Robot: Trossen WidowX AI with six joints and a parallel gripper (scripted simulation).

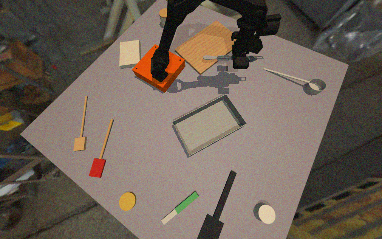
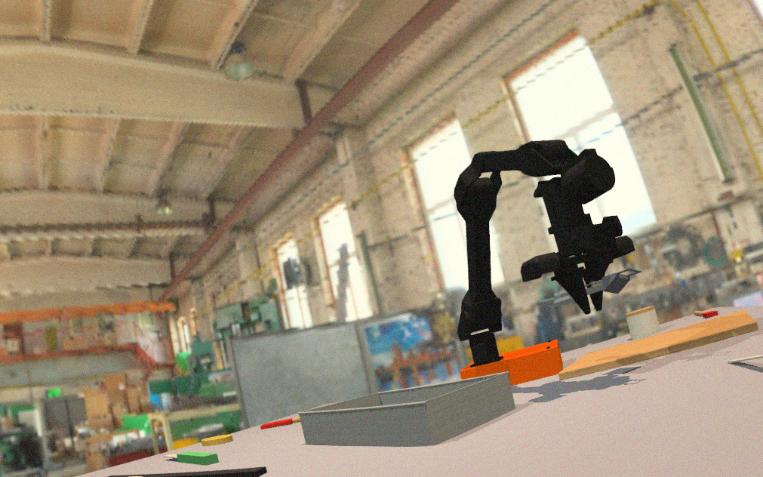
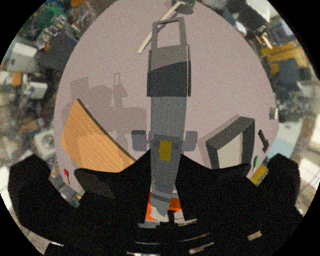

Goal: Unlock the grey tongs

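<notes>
Right now my gripper tip is 4 cm below the yellow lock piece, 2 cm short of it and 1 cm to the right of it. The rest, counted from my gripper tip: wooden board: 22 cm behind, 12 cm to the left, 10 cm below; then cork-topped jar: 56 cm behind, 14 cm to the left, 7 cm below; then grey roasting tin: 32 cm to the right, 8 cm below, 6 cm ahead.
</notes>
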